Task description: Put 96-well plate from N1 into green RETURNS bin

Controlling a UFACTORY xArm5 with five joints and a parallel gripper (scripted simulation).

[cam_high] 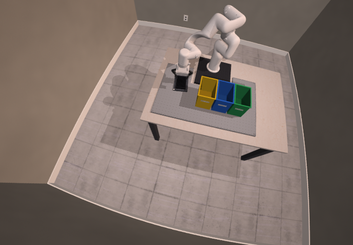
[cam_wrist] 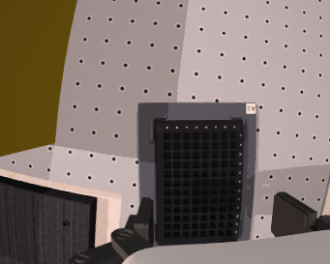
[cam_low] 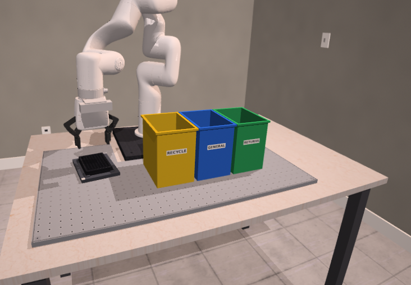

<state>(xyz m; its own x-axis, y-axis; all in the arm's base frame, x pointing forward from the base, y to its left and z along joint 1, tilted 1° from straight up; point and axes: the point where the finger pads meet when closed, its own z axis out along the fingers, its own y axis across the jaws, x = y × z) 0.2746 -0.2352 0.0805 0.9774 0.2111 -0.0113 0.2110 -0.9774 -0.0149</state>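
My hand is 80 mm above the black 96-well plate. Round my hand: blue general bin: 360 mm to the left, 80 mm ahead, 10 mm below; then yellow recycle bin: 230 mm to the left, 90 mm ahead, 10 mm below; then plate nest N1: 90 mm below.
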